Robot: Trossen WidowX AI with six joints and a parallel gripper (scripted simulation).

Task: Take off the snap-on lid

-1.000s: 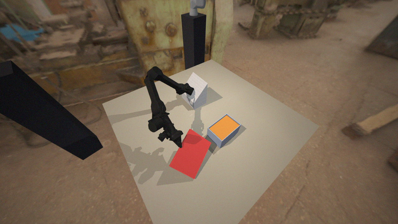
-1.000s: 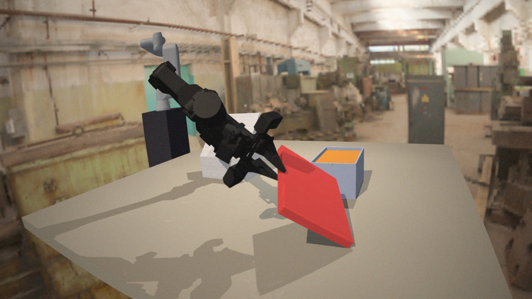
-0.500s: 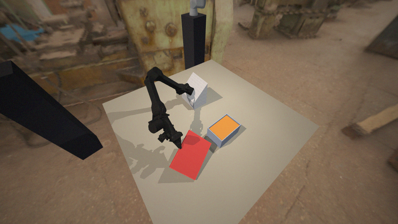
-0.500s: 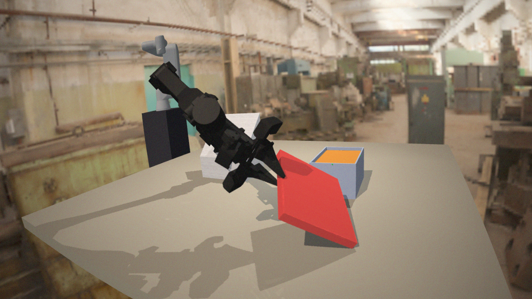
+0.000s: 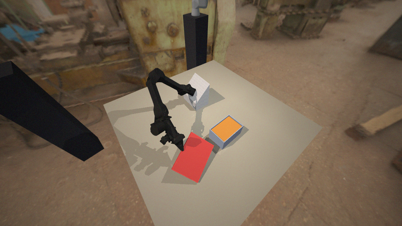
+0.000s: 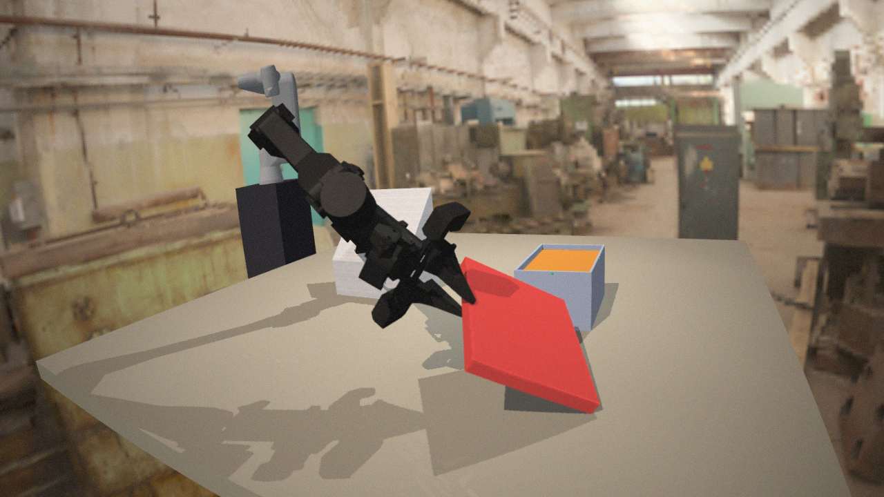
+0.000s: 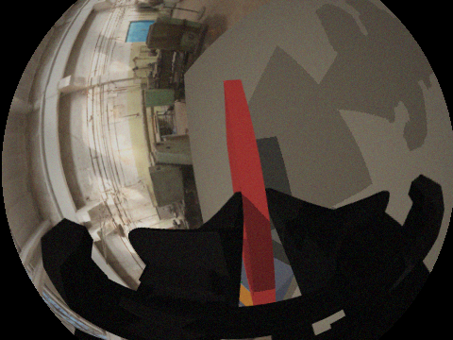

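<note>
My gripper tip is 6 cm short of the red lid, 4 cm above it and 3 cm to the right of it. Also, from my gripper tip: blue storage box: 33 cm to the left, 8 cm ahead, 7 cm below.
</note>
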